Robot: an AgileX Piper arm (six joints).
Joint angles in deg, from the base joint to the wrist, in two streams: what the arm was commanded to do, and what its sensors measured. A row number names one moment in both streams.
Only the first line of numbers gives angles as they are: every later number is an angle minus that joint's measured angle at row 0.
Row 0, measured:
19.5, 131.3, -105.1, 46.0, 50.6, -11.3
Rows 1 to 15, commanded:
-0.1, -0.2, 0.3, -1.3, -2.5, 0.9
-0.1, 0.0, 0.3, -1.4, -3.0, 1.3
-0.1, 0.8, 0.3, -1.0, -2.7, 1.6
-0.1, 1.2, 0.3, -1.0, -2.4, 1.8
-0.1, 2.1, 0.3, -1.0, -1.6, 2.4
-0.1, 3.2, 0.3, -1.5, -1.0, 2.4
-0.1, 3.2, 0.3, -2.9, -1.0, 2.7
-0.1, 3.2, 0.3, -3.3, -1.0, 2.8
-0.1, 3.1, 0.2, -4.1, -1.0, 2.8
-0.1, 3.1, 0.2, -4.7, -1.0, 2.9
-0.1, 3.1, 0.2, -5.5, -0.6, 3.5
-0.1, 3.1, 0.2, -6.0, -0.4, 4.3
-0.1, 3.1, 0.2, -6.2, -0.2, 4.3
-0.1, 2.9, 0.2, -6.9, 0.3, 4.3
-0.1, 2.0, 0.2, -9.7, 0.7, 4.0
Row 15, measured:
0.0, 3.3, 0.0, -7.4, -0.4, 4.3
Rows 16 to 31, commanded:
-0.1, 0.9, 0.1, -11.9, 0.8, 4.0
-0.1, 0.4, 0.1, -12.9, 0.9, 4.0
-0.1, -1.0, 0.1, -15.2, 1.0, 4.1
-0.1, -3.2, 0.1, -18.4, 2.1, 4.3
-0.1, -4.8, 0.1, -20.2, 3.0, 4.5
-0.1, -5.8, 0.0, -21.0, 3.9, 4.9
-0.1, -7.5, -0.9, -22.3, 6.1, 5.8
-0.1, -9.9, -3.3, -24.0, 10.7, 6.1
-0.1, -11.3, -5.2, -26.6, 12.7, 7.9
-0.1, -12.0, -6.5, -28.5, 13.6, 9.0
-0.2, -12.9, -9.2, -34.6, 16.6, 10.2
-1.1, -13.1, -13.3, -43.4, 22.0, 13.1
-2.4, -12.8, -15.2, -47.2, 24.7, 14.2
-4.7, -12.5, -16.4, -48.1, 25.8, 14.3
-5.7, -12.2, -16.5, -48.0, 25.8, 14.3
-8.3, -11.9, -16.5, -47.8, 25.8, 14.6
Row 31, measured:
-5.2, -12.5, -16.0, -46.9, 18.8, 13.6
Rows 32 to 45, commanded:
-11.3, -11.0, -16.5, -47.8, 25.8, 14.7
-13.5, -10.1, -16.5, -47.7, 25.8, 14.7
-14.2, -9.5, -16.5, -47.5, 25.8, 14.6
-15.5, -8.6, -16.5, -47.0, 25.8, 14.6
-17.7, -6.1, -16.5, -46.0, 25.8, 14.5
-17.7, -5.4, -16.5, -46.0, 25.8, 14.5
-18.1, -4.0, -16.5, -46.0, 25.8, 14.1
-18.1, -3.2, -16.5, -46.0, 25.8, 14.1
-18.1, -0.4, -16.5, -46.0, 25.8, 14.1
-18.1, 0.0, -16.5, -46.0, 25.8, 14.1
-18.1, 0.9, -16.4, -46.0, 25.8, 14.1
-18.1, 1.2, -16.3, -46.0, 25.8, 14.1
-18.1, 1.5, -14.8, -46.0, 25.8, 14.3
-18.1, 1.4, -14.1, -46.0, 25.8, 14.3
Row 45, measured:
-18.0, 1.5, -15.5, -46.0, 18.8, 13.9
